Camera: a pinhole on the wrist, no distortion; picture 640 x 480 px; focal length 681.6 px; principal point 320.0 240.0 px. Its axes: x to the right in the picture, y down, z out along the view. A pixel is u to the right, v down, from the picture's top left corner.
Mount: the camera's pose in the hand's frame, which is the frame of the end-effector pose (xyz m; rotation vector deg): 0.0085 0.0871 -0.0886 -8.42 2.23 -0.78
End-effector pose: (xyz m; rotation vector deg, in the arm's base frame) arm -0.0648 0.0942 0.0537 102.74 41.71 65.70
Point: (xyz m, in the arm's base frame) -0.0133 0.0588 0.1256
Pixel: 362 110
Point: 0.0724 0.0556 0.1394
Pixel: 458 174
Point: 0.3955 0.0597 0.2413
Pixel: 601 290
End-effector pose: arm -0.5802 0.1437 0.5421 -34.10 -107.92 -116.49
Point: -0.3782 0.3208 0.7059
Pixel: 83 446
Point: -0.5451 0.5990 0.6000
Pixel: 314 60
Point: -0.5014 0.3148 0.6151
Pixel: 214 136
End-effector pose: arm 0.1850 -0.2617 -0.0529 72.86 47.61 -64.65
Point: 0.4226 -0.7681 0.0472
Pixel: 352 370
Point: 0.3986 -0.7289 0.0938
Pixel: 286 368
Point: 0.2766 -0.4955 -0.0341
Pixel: 383 185
